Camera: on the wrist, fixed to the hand. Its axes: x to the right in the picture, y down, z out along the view.
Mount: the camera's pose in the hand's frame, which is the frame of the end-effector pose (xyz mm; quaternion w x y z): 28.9 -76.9 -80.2 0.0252 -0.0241 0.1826 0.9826
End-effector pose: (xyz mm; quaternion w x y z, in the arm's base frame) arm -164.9 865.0 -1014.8 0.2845 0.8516 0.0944 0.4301
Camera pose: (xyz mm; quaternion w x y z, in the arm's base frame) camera -203.8 972.1 -1001.1 0.4121 -0.0288 0.7928 -0.4481
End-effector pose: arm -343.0 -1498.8 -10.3 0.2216 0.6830 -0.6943 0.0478
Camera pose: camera -248.1 -1500.8 54.3 0.1019 -0.6791 -0.6493 0.3269
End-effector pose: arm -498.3 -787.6 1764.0 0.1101 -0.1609 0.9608 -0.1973
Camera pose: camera -526.6 -837.2 1863.6 0.0173 0.9733 0.2072 0.0970
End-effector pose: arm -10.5 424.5 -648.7 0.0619 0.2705 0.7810 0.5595
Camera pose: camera -94.1 353.8 -683.2 0.6843 -0.6705 0.2483 -0.1431
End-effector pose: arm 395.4 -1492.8 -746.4 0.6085 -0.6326 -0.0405 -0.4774
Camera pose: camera 317.9 -1553.3 -687.0 0.4766 0.0168 0.7432 0.4694
